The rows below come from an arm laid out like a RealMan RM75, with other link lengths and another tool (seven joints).
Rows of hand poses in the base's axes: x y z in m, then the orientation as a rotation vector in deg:
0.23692 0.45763 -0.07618 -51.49 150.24 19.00
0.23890 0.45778 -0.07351 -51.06 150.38 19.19
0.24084 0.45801 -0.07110 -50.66 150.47 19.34
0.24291 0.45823 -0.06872 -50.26 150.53 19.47
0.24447 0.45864 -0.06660 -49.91 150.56 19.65
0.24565 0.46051 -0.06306 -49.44 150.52 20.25
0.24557 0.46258 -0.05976 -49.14 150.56 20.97
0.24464 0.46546 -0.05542 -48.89 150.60 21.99
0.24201 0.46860 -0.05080 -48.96 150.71 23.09
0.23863 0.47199 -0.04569 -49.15 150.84 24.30
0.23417 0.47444 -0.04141 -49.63 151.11 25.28
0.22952 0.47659 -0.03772 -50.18 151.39 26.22
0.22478 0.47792 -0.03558 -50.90 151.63 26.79
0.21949 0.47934 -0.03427 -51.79 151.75 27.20
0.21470 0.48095 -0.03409 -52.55 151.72 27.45
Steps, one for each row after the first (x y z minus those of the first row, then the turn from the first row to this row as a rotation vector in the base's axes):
0.00198 0.00015 0.00267 0.16 0.11 -0.29
0.00392 0.00038 0.00508 0.31 0.17 -0.55
0.00599 0.00060 0.00746 0.45 0.19 -0.82
0.00755 0.00101 0.00958 0.63 0.22 -1.04
0.00873 0.00288 0.01312 1.11 0.29 -1.27
0.00865 0.00495 0.01642 1.60 0.52 -1.38
0.00772 0.00783 0.02076 2.27 0.85 -1.42
0.00509 0.01097 0.02538 2.89 1.33 -1.23
0.00171 0.01436 0.03049 3.53 1.90 -0.95
-0.00275 0.01681 0.03477 3.92 2.56 -0.52
-0.00740 0.01896 0.03846 4.27 3.24 -0.05
-0.01214 0.02029 0.04060 4.36 3.78 0.49
-0.01743 0.02171 0.04191 4.37 4.19 1.13
-0.02222 0.02332 0.04209 4.36 4.39 1.69

